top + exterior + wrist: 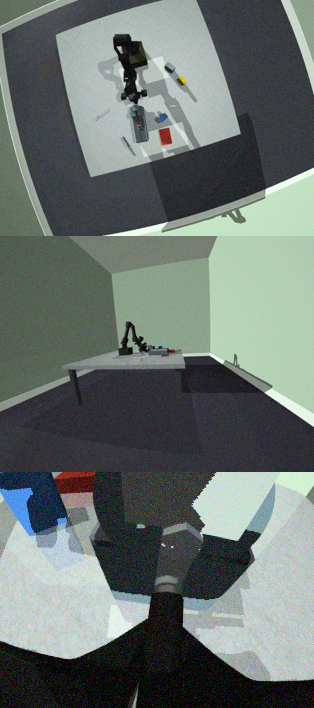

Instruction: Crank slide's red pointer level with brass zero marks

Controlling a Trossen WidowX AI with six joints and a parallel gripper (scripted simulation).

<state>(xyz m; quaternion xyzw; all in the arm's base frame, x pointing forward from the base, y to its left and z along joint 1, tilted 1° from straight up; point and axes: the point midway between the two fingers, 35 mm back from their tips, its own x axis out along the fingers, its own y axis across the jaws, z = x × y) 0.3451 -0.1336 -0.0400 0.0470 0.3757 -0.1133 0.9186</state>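
My gripper tip is now 2 cm past the crank handle and 3 cm below it. Round my gripper tip: red pointer: 16 cm ahead, 4 cm to the right, 5 cm above; blue block: 18 cm ahead, 15 cm to the left, 1 cm above; pale strip: 3 cm behind, 29 cm to the right, 3 cm below.
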